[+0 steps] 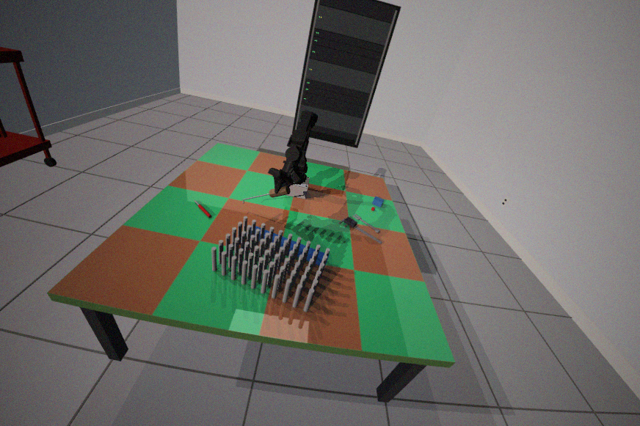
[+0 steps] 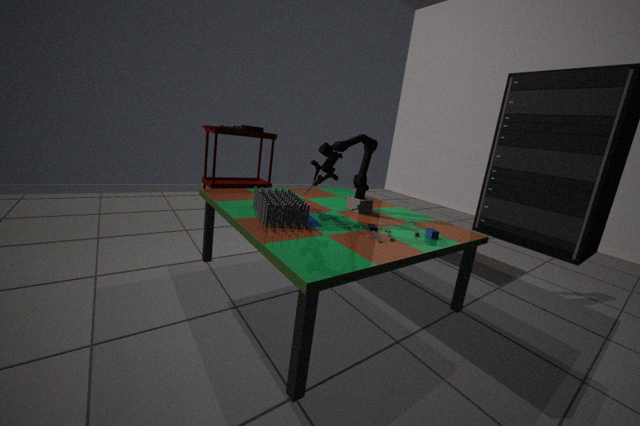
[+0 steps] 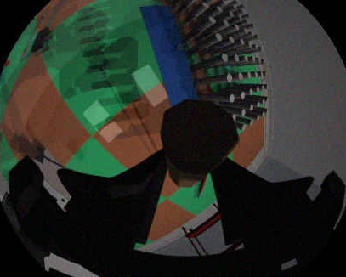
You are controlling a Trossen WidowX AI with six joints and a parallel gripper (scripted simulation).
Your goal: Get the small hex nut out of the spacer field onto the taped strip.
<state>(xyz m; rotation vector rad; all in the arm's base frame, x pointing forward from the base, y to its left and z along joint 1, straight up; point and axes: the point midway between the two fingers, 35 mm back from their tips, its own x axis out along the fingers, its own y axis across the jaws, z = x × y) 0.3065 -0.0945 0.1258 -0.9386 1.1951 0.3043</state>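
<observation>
Now: the hook tool 30 mm behind my gripper tip, 80 mm to the right of it and 50 mm below it. The rest, counted from my gripper tip: grey wrench 80 mm behind, 500 mm to the left, 170 mm below; then red pen-like tool 70 mm behind, 360 mm to the right, 170 mm below; then blue taped strip 130 mm ahead, 60 mm to the left, 180 mm below.
</observation>
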